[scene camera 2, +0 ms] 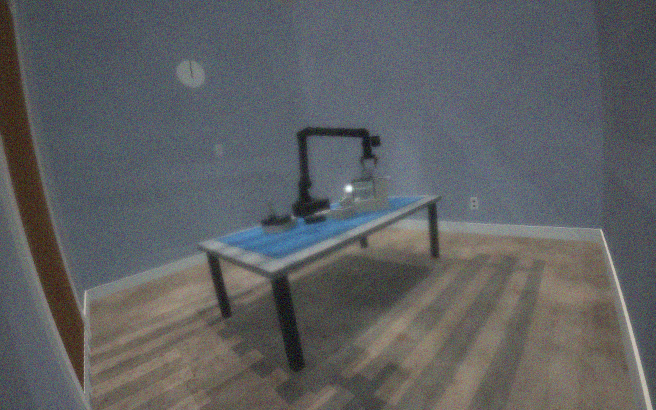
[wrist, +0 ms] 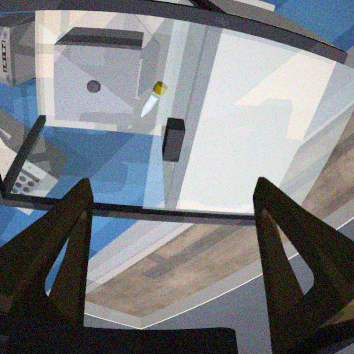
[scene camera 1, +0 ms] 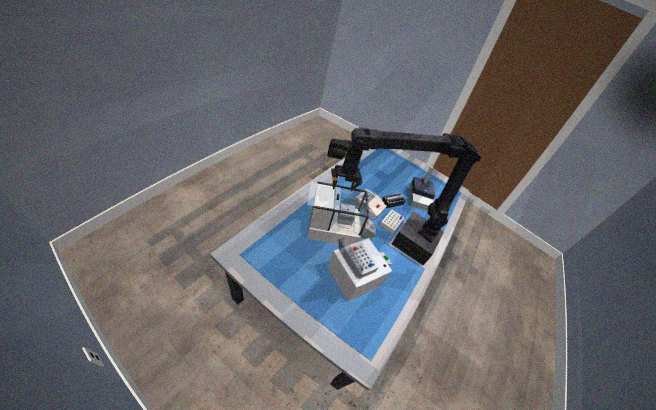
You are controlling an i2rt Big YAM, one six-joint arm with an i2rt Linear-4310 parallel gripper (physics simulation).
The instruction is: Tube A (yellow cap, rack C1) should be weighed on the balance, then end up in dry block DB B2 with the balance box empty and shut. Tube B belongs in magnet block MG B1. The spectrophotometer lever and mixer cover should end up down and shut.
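The balance box (scene camera 1: 325, 233) (scene camera 2: 362, 205) (wrist: 125, 210) has clear panes in a dark frame. Tube A (wrist: 151, 101), with its yellow cap, is inside it beside the grey weighing block (wrist: 100, 62), and appears slanted. The black handle (scene camera 1: 338, 197) (wrist: 173, 141) is on a clear pane near the white section. My gripper (scene camera 1: 345, 188) (scene camera 2: 369, 164) (wrist: 173, 187) is open and empty above the box, with the handle ahead of and between its fingertips in the wrist view. The white hole rack (scene camera 1: 392, 220) stands near the arm base. I cannot identify tube B.
A white unit (scene camera 1: 350, 290) bears a grey block (scene camera 1: 361, 259) with red and blue spots. A black slotted block (scene camera 1: 394, 200) and a pale device with a red mark (scene camera 1: 375, 205) stand beyond the hole rack. A dark-topped device (scene camera 1: 423, 189) has a thin upright lever (scene camera 1: 428, 174).
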